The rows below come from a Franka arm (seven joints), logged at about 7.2 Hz.
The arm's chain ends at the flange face. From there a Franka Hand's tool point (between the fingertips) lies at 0.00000 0.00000 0.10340 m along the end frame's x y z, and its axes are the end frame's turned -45 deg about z.
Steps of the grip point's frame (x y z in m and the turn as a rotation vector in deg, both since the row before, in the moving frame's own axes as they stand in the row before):
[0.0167 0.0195 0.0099 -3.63 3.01 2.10]
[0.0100 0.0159 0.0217 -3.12 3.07 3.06]
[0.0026 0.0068 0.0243 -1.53 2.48 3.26]
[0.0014 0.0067 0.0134 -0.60 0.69 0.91]
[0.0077 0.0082 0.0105 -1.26 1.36 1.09]
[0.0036 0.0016 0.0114 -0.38 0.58 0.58]
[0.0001 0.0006 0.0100 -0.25 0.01 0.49]
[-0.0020 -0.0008 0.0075 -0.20 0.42 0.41]
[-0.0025 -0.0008 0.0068 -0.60 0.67 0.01]
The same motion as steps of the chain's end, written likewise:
[0.0171 0.0010 0.0102 -0.44 4.70 2.10]
[0.0104 0.0039 0.0220 -0.04 4.38 3.06]
[0.0015 0.0040 0.0244 0.67 2.84 3.26]
[0.0041 0.0038 0.0134 0.06 0.91 0.91]
[0.0079 0.0004 0.0106 0.07 1.85 1.09]
[0.0025 -0.0012 0.0114 0.14 0.68 0.58]
[0.0002 0.0000 0.0100 -0.17 0.18 0.49]
[-0.0028 0.0011 0.0075 0.16 0.44 0.41]
[-0.0040 0.0013 0.0068 0.05 0.90 0.01]

